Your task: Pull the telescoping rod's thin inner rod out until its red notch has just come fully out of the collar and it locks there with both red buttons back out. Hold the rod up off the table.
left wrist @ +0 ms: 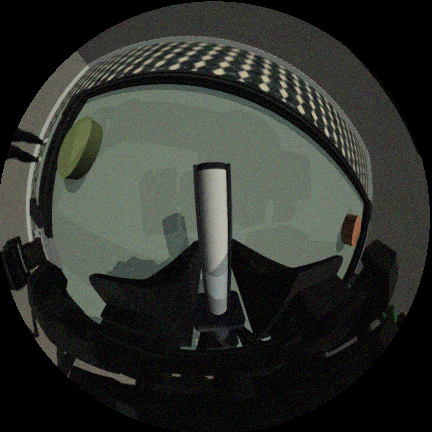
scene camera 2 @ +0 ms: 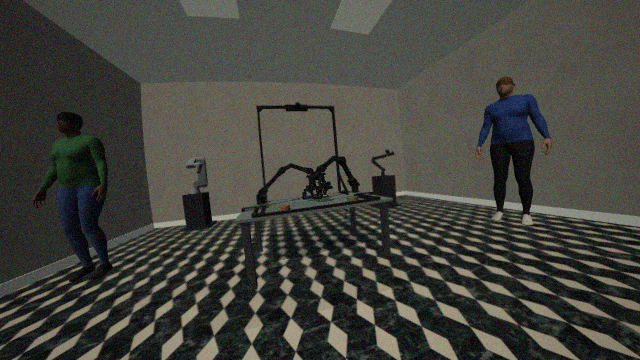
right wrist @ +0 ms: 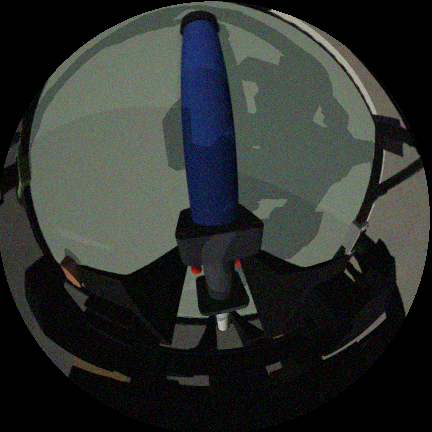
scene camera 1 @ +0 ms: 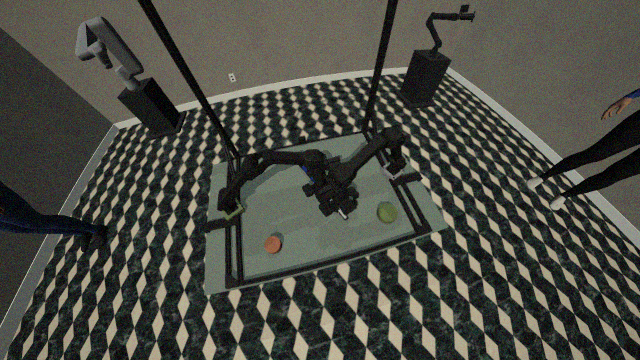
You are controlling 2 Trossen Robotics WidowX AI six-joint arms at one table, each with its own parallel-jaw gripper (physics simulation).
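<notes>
The telescoping rod's blue part [scene camera 1: 306, 172] [right wrist: 207, 125] runs into a dark block, with a grey sleeve and dark flange beyond it in the right wrist view. Two red buttons [right wrist: 196, 270] show beside the sleeve. A short stretch of white inner rod [right wrist: 222, 321] shows past the flange; no red notch shows. My left gripper [left wrist: 213, 244] is shut on the white inner rod [left wrist: 214, 215]. My right gripper [right wrist: 212, 246] is narrowed around the sleeve, its fingers at the red buttons; contact is partly hidden by the block. The rod is held above the table.
A green disc [scene camera 1: 386, 212] [scene camera 2: 352, 198] [left wrist: 80, 148] lies on the table, right of the grippers in scene camera 1. An orange disc [scene camera 1: 272, 244] [scene camera 2: 284, 207] [left wrist: 351, 230] lies toward the front left there. Dark frame rails edge the table.
</notes>
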